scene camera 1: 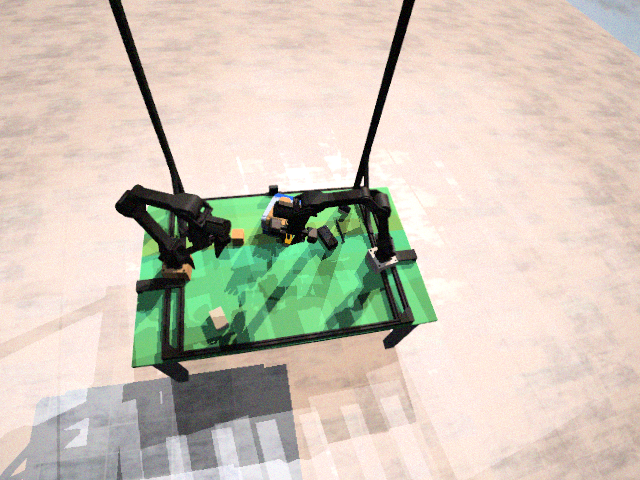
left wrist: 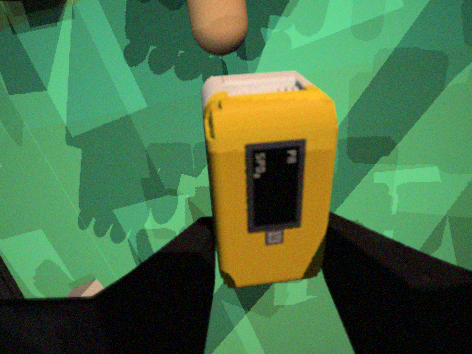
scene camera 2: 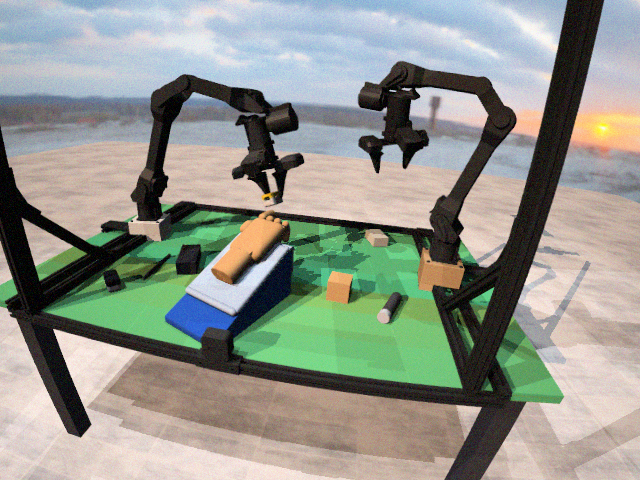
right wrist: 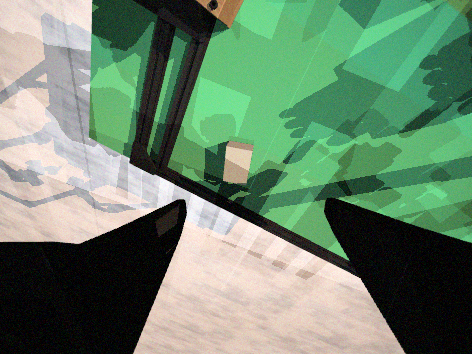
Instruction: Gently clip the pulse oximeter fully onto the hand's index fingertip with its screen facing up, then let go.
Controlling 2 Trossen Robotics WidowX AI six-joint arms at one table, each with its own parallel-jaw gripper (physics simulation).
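Places are measured from the left arm's base along level axes (x down, y left, z ahead), in centimetres.
Where they show: left gripper, between the fingertips: [scene camera 1: 286, 243] [left wrist: 264, 227] [scene camera 2: 275, 198]; right gripper, between the fingertips: [scene camera 1: 205, 263] [scene camera 2: 390, 170] [right wrist: 255, 205]; left arm's base, origin of its link: [scene camera 1: 383, 255] [scene camera 2: 149, 217]; right arm's base, origin of its link: [scene camera 1: 175, 261] [scene camera 2: 442, 257].
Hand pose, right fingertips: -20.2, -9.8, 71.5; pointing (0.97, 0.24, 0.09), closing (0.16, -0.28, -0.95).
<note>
Things, the pixels of their centre, and the offset from my right fingertips, as dx, dy, dz. "*": a spot on its surface instead.
- white pulse oximeter, middle of its body: [left wrist: 263, 179] [scene camera 2: 272, 198] [scene camera 1: 286, 239] +8.4, -5.1, -31.7
- tan hand, a spot on its surface: [scene camera 2: 258, 237] * +11.7, -23.1, -33.5
- blue wedge, a spot on its surface: [scene camera 2: 263, 304] * +23.4, -30.6, -31.9
- white pad, a spot on its surface: [scene camera 2: 211, 297] * +20.4, -33.2, -41.7
- orange cube, middle of its body: [scene camera 2: 339, 287] [scene camera 1: 238, 236] +23.6, -22.6, -15.1
- dark cylinder, middle of its body: [scene camera 2: 390, 306] +24.8, -28.7, -4.4
- black box, middle of its body: [scene camera 2: 189, 258] [scene camera 1: 327, 237] +24.3, -9.5, -53.2
- small black block, middle of its body: [scene camera 2: 112, 280] [scene camera 1: 344, 208] +24.5, -22.2, -68.3
- thin black stick, middle of its body: [scene camera 2: 156, 266] +25.6, -12.2, -61.3
- beige block, middle of its body: [right wrist: 237, 163] [scene camera 2: 376, 237] [scene camera 1: 219, 318] +24.6, +11.4, +2.1
The yellow and white pulse oximeter [scene camera 1: 288, 238] [scene camera 2: 269, 198] [left wrist: 275, 185] is held with its dark screen facing the left wrist camera. My left gripper [scene camera 2: 273, 195] [left wrist: 264, 227] is shut on its sides. In the left wrist view one fingertip [left wrist: 219, 30] of the hand points at the oximeter's white open end, apart from it and a little left of its middle. The tan hand [scene camera 2: 258, 237] rests palm down on a sloped support, and the oximeter is just beyond and above its fingers in scene camera 2. My right gripper [scene camera 2: 391, 167] [right wrist: 255, 205] is open and empty, high above the table.
The blue wedge [scene camera 2: 263, 304] with a white pad [scene camera 2: 211, 297] carries the hand. An orange cube [scene camera 1: 237, 236] [scene camera 2: 339, 287], a dark cylinder [scene camera 2: 390, 307], a black box [scene camera 2: 188, 259], a small black block [scene camera 2: 112, 280], a thin black stick [scene camera 2: 156, 266] and a beige block [scene camera 1: 218, 317] [right wrist: 238, 162] are on the table.
</note>
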